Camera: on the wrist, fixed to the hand. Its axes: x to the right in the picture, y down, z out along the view.
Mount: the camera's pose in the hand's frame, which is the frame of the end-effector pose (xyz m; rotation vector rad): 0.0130 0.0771 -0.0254 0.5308 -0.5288 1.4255
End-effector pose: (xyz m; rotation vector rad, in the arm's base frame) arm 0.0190 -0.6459 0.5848 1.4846 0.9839 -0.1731
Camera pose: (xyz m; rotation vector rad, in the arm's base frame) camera 0.0660 -0.6061 0.6392 2.1288 -0.7034 0.2294
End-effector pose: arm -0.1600 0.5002 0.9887 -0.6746 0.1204 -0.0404
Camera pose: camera -0.1504 0.5436 0.9196 0.0601 0.0530 1.4196
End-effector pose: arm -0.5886 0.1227 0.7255 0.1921 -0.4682 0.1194
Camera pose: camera -0.5782 0.2041 0.7213 0.3820 -1.0295 1.6305
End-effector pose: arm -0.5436 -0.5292 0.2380 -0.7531 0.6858 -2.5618
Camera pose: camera -0.5518 -0.5890 0.1822 -0.4244 0.1658 -1.0682
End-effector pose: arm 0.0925 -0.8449 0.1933 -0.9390 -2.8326 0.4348
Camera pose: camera 0.1309 -0.7722 0.1940 2.1415 1.2099 -1.2217
